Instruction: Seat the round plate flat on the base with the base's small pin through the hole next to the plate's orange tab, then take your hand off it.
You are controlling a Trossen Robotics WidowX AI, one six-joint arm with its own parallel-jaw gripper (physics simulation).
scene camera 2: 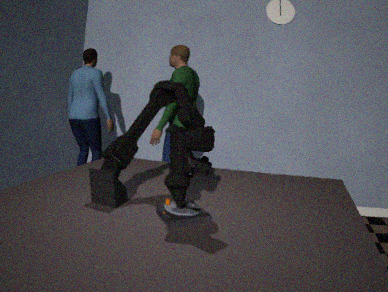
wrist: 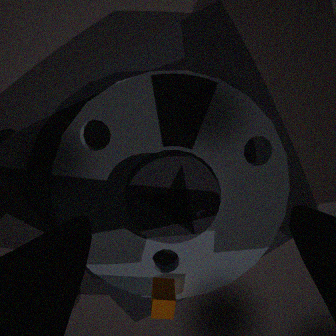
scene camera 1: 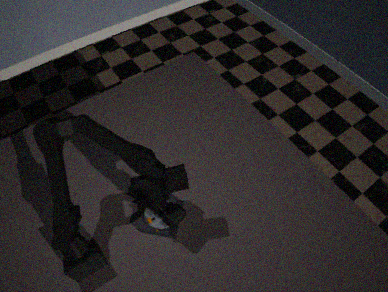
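Seen in the pictures: gripper, fingertip midpoint: point(scene camera 2: 181, 203) point(scene camera 1: 161, 213); arm's base, origin of the base link: point(scene camera 2: 107, 177) point(scene camera 1: 79, 256).
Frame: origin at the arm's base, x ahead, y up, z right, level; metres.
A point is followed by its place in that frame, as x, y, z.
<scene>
The round grey plate point(scene camera 1: 159, 221) @(0.253, -0.048, -0.004) point(scene camera 2: 183, 212) @(0.293, -0.050, 0.009) point(wrist: 250, 200) lies on or just over the dark base point(scene camera 1: 141, 228) @(0.194, -0.063, -0.016), looking nearly level. Its orange tab point(scene camera 1: 150, 220) @(0.228, -0.035, -0.015) point(scene camera 2: 168, 202) @(0.229, -0.041, -0.016) point(wrist: 163, 298) is at the lower edge in the wrist view, beside a small round hole. That hole looks dark; I cannot tell whether the small pin is through it. A small orange mark point(scene camera 1: 157, 230) @(0.235, -0.061, 0.015) point(scene camera 2: 164, 212) @(0.235, -0.061, 0.016) shows beside the plate in the scene views. My gripper point(scene camera 1: 160, 206) @(0.268, -0.036, -0.022) point(scene camera 2: 181, 202) @(0.268, -0.036, -0.022) point(wrist: 192, 222) is open and empty, low over the plate, fingers wide apart. Contact with the plate is hidden.
The robot arm's foot point(scene camera 1: 89, 265) @(0.016, -0.011, 0.035) point(scene camera 2: 107, 187) @(0.031, -0.019, 0.033) stands on the brown table top point(scene camera 1: 280, 225) @(0.596, -0.086, 0.190) point(scene camera 2: 295, 235) @(0.610, -0.086, -0.042). Arm shadows fall across the table and plate. Two people point(scene camera 2: 86, 92) point(scene camera 2: 186, 80) stand beyond the table. A checkered floor point(scene camera 1: 295, 90) lies past the table edge.
</scene>
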